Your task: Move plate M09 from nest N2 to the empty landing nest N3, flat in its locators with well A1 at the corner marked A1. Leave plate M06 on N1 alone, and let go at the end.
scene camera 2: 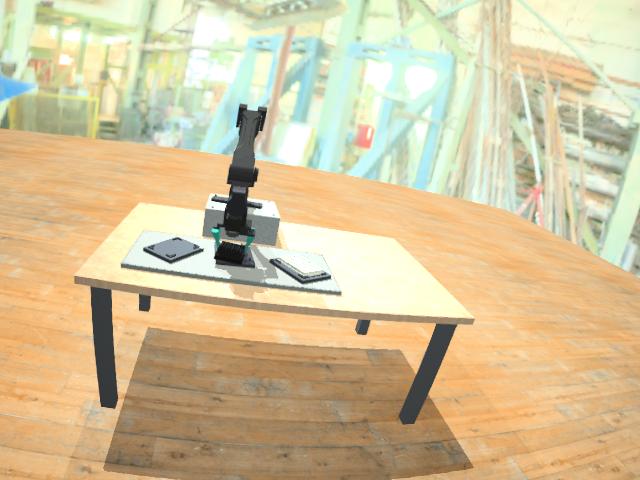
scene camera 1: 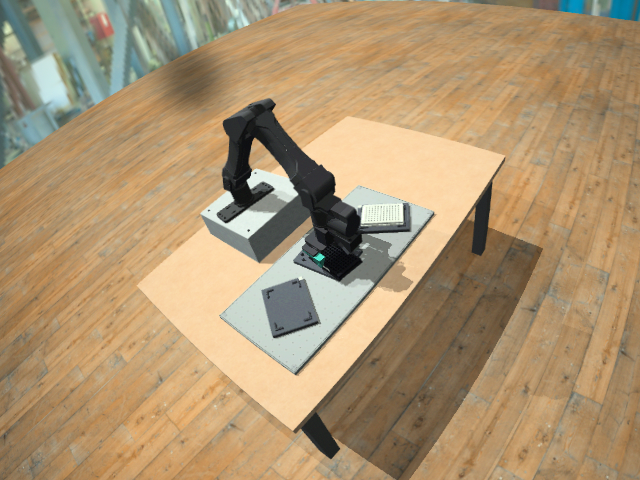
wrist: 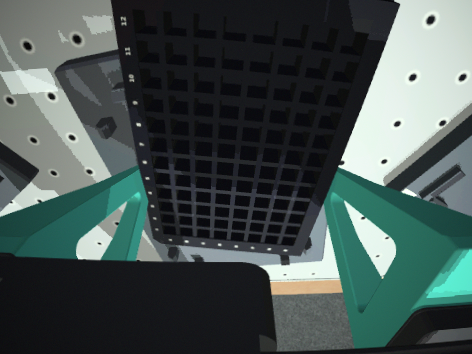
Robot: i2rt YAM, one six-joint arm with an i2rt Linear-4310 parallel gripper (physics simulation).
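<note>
Plate M09 (scene camera 1: 342,261) (scene camera 2: 230,253) (wrist: 237,115) is black with a grid of square wells. My gripper (scene camera 1: 336,256) (scene camera 2: 233,246) (wrist: 235,175) is shut on its two long sides with teal fingers. The plate is low over the dark nest N2 (scene camera 1: 303,259) (scene camera 2: 247,262) (wrist: 92,92) and turned relative to it; the exact gap is hard to tell. In the wrist view, number 12 is at the plate's far end; the letters are too small to read. Nest N3 (scene camera 1: 291,308) (scene camera 2: 173,250) (wrist: 452,172) is empty, with corner locators and a small white label at one corner.
Ivory plate M06 (scene camera 1: 382,213) (scene camera 2: 299,264) sits on nest N1 (scene camera 1: 406,226) (scene camera 2: 310,280) (wrist: 15,172), on N2's other side from N3. All nests stand on a grey perforated board (scene camera 1: 242,310) (scene camera 2: 134,258). The arm's grey pedestal (scene camera 1: 232,237) (scene camera 2: 266,227) stands behind the board.
</note>
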